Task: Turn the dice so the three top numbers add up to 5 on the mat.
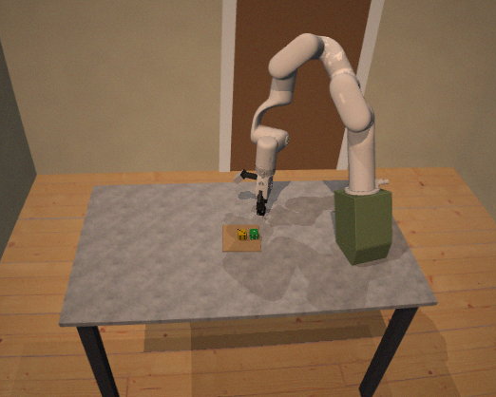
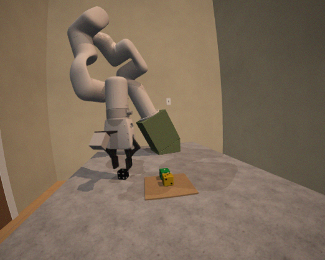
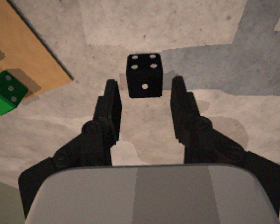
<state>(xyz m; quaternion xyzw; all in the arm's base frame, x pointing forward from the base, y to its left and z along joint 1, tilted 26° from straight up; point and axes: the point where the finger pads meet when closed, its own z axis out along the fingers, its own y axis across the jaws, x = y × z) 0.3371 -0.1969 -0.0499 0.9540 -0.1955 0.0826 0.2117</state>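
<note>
My hand is 4 cm above the black die. Also, from my hand: tan mat (13 cm to the left, 10 cm ahead, 5 cm below); then green die (14 cm to the left, 5 cm ahead, 4 cm below); then yellow die (13 cm to the left, 10 cm ahead, 4 cm below).
</note>
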